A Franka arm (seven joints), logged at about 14 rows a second.
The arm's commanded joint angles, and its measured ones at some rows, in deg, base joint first. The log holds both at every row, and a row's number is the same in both.
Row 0, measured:
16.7 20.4 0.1 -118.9 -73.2 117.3 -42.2
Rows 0 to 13, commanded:
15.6 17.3 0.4 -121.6 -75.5 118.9 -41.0
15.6 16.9 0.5 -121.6 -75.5 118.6 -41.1
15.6 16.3 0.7 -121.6 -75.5 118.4 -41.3
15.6 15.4 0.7 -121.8 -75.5 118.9 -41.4
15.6 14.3 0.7 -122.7 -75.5 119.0 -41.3
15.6 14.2 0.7 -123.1 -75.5 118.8 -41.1
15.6 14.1 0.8 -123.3 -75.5 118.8 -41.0
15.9 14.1 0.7 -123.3 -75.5 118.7 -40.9
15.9 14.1 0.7 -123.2 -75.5 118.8 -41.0
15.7 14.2 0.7 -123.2 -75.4 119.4 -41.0
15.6 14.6 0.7 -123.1 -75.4 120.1 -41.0
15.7 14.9 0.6 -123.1 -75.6 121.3 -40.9
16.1 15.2 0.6 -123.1 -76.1 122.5 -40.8
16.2 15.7 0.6 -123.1 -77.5 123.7 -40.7
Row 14, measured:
16.7 15.7 0.2 -121.9 -74.7 120.8 -42.1
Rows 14 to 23, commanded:
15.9 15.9 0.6 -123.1 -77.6 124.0 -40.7
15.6 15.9 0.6 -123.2 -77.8 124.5 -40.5
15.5 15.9 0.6 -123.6 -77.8 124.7 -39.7
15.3 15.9 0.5 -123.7 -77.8 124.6 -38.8
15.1 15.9 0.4 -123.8 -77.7 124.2 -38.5
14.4 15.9 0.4 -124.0 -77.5 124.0 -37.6
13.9 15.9 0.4 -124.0 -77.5 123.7 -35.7
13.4 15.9 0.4 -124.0 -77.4 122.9 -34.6
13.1 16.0 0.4 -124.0 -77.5 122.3 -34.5
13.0 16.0 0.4 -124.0 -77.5 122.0 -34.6
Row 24, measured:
14.0 16.4 -0.2 -123.0 -76.0 122.8 -36.6
